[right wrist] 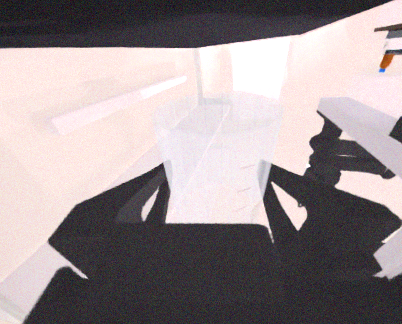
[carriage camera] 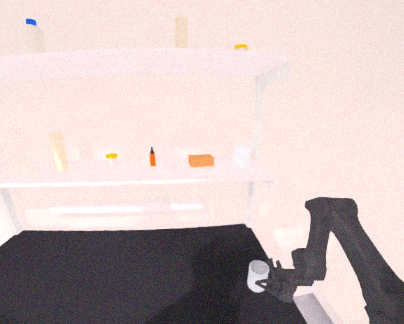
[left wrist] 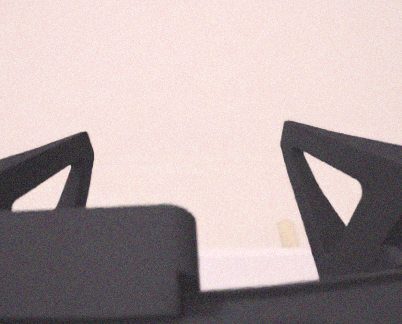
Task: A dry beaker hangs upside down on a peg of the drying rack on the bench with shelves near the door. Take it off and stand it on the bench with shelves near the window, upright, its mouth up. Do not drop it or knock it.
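Places are measured from the left arm's base along level axes (x left, y ahead, z down), in centimetres.
Pixels of known places: left gripper, between the fingertips: [left wrist: 187,137]; right gripper, between the fingertips: [right wrist: 214,165] [carriage camera: 254,274]; left arm's base, origin of its link: [right wrist: 336,117].
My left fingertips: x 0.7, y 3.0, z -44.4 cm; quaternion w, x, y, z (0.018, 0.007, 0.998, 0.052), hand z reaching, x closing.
Note:
For each thing: its top centre in the pictures, then the offset to it from my left fingertips. "spot": a spot on its surface instead. Level surfaces: height alone.
- clear beaker, centre of its top: [right wrist: 218,210] [carriage camera: 259,267] dx -55.7, dy +31.9, dz +55.4 cm
- black bench top, height of its surface: dz +72.9 cm
- lower shelf, height of its surface: dz +27.2 cm
- tan cylinder, a spot on its surface: [carriage camera: 58,151] spot: dx +28.9, dy +57.9, dz +17.8 cm
- yellow-capped jar, a spot on its surface: [carriage camera: 111,156] spot: dx +5.9, dy +62.3, dz +21.5 cm
- orange bottle, a spot on its surface: [carriage camera: 152,158] spot: dx -12.6, dy +65.2, dz +23.3 cm
- orange block, a spot on its surface: [carriage camera: 201,160] spot: dx -35.6, dy +64.1, dz +24.2 cm
- pale vessel, a spot on its surface: [carriage camera: 242,156] spot: dx -54.3, dy +62.8, dz +22.0 cm
The clear beaker [carriage camera: 256,279] [right wrist: 217,150] is between the fingers of my right gripper [carriage camera: 265,274] [right wrist: 214,165], which is shut on its sides. In the carriage view it appears roughly upright over the right edge of the black bench top [carriage camera: 125,265], with a round end facing up. Its height above the bench is hard to tell. In the right wrist view its wider end points away from the gripper's body, toward the top of the picture. My left gripper [left wrist: 187,137] is wide open and empty, facing a pale wall. The drying rack cannot be made out.
Behind the bench, the lower shelf [carriage camera: 135,175] holds a tan cylinder [carriage camera: 58,151], a yellow-capped jar [carriage camera: 111,156], an orange bottle [carriage camera: 152,158], an orange block [carriage camera: 201,160] and a pale vessel [carriage camera: 242,156]. The upper shelf [carriage camera: 135,65] holds more containers. A pale post [carriage camera: 258,115] supports the shelves.

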